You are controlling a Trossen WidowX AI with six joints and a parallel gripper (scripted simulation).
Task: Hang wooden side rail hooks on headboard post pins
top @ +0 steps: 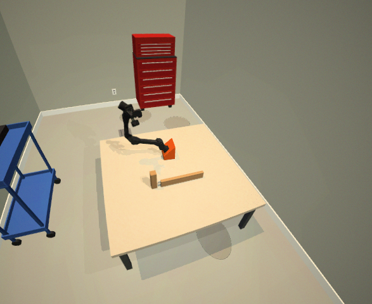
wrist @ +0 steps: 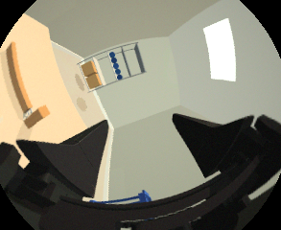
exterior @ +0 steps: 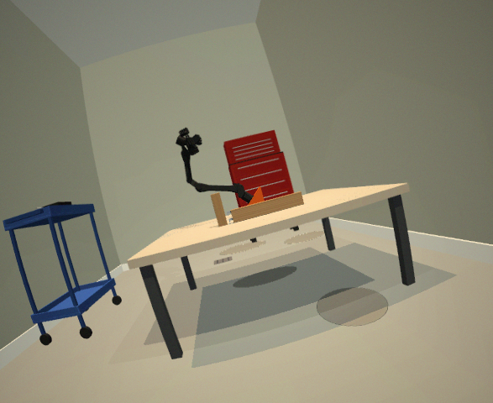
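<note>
My gripper tip is now 210 mm short of the upright headboard post, 90 mm to the right of it and 480 mm above it.
</note>
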